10 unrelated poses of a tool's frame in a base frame.
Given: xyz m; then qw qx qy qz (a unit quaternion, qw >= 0).
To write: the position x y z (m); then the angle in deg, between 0 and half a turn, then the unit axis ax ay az. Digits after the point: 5 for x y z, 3 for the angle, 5 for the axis.
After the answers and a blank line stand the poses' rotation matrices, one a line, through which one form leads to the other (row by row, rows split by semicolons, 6 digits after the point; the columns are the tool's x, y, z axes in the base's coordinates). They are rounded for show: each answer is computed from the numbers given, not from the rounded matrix.
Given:
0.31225 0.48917 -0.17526 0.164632 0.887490 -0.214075 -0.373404
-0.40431 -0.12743 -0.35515 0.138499 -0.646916 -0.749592 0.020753
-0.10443 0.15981 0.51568 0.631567 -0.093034 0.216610 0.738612
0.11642 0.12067 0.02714 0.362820 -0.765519 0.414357 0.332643
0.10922 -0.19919 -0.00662 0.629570 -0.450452 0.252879 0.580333
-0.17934 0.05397 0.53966 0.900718 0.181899 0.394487 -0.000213
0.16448 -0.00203 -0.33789 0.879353 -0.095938 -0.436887 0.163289
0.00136 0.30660 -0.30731 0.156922 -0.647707 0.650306 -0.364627
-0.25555 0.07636 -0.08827 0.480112 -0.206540 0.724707 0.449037
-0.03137 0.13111 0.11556 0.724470 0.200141 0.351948 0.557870
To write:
0.31225 0.48917 -0.17526 161.048 0.89977 -0.21704 -0.37857
-0.40431 -0.12743 -0.35515 164.078 -0.65321 -0.75689 0.02095
-0.10443 0.15981 0.51568 101.668 -0.11999 0.27938 0.95265
0.11642 0.12067 0.02714 137.453 -0.82150 0.44466 0.35697
0.10922 -0.19919 -0.00662 101.963 -0.57977 0.32548 0.74694
-0.17934 0.05397 0.53966 51.495 0.41873 0.90811 -0.00049
0.16448 -0.00203 -0.33789 56.871 -0.20148 -0.91750 0.34292
0.00136 0.30660 -0.30731 161.943 -0.65583 0.65846 -0.36920
-0.25555 0.07636 -0.08827 122.615 -0.23545 0.82615 0.51189
-0.03137 0.13111 0.11556 87.150 0.29035 0.51058 0.80932

0.629483 -0.257030 -0.733271; -0.502927 -0.854137 -0.132345; -0.592297 0.452091 -0.666932
-0.124636 0.964096 -0.234486; 0.975594 0.162139 0.148082; 0.180784 -0.210307 -0.960775
-0.184935 -0.973270 0.136175; 0.892662 -0.108406 0.437496; -0.411040 0.202467 0.888850
0.435314 -0.875775 -0.208615; -0.393017 -0.393340 0.831156; -0.809962 -0.279825 -0.515421
0.198531 -0.958541 -0.204414; 0.502901 -0.079387 0.860691; -0.841235 -0.273674 0.466290
0.688760 0.143897 0.710565; 0.143130 0.933825 -0.327847; -0.710720 0.327511 0.622586
0.564933 -0.203349 -0.799688; 0.371006 0.928265 0.026049; 0.737025 -0.311405 0.599851
-0.111702 -0.727980 0.676438; -0.956852 -0.104955 -0.270959; 0.268248 -0.677517 -0.684845
-0.453668 -0.730538 0.510392; 0.131814 0.511414 0.849165; -0.881369 0.452516 -0.135717
0.129827 -0.667442 0.733257; 0.949199 0.297449 0.102690; -0.286646 0.682675 0.672152

